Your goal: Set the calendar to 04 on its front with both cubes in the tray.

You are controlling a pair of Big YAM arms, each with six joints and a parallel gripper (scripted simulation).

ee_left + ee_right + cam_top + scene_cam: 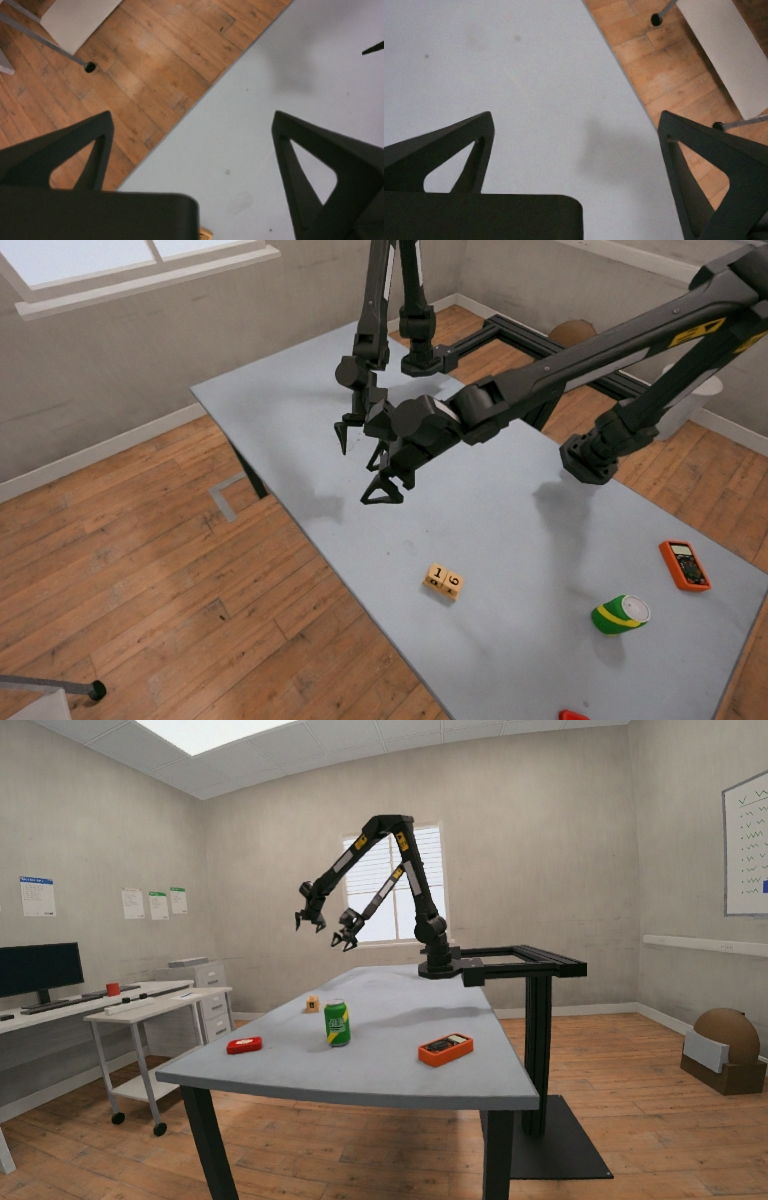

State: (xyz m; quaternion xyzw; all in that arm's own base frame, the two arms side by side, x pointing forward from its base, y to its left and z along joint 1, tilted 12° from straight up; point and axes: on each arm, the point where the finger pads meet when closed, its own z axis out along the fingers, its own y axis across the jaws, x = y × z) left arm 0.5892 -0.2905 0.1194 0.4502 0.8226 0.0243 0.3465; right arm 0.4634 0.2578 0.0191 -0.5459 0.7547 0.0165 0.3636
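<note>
Now: left hand 80 mm past the wooden calendar tray, 200 mm to the right of it and 320 mm above it. The rest, counted from my left hand: orange multimeter: 580 mm behind, 620 mm to the left, 310 mm below; red tin: 20 mm behind, 600 mm to the left, 310 mm below; green can: 290 mm behind, 530 mm to the left, 260 mm below.
</note>
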